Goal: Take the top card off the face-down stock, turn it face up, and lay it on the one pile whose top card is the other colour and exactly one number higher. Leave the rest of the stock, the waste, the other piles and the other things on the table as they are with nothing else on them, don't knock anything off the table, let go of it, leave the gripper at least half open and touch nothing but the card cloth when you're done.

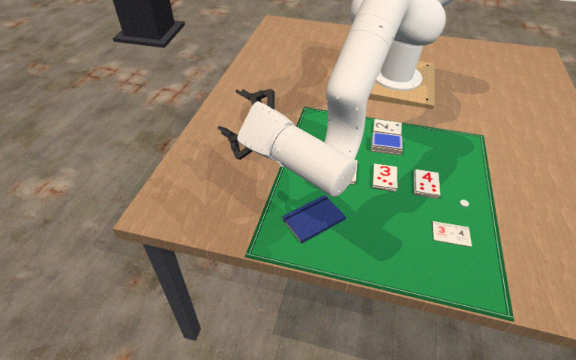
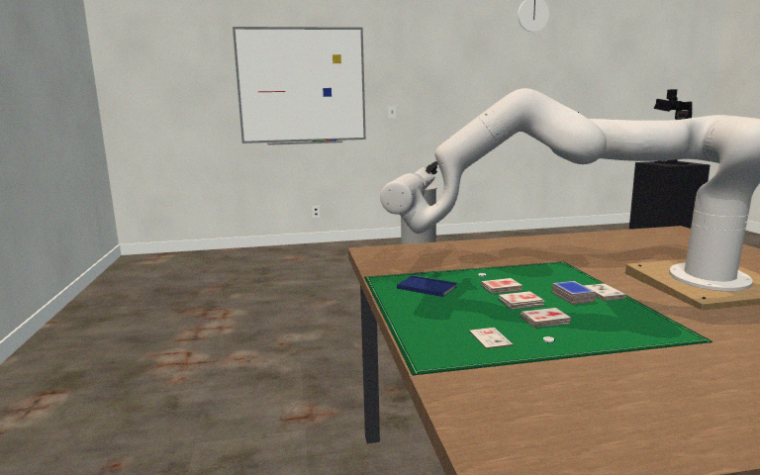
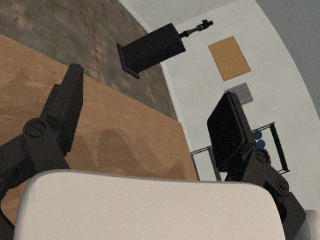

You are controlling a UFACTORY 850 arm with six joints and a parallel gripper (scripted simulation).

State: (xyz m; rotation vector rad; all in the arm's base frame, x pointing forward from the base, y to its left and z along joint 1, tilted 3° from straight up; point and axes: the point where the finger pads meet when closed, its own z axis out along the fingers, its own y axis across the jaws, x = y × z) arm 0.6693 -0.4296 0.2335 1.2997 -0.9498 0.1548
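Right now the black 5 card is 39 cm to the left of my hand, 28 cm behind it and 24 cm below it. Round my hand: green card cloth: 38 cm to the left, 28 cm below, 10 cm behind; then black 2: 39 cm to the left, 37 cm behind, 26 cm below; then blue notebook: 26 cm below, 21 cm to the left, 6 cm ahead.
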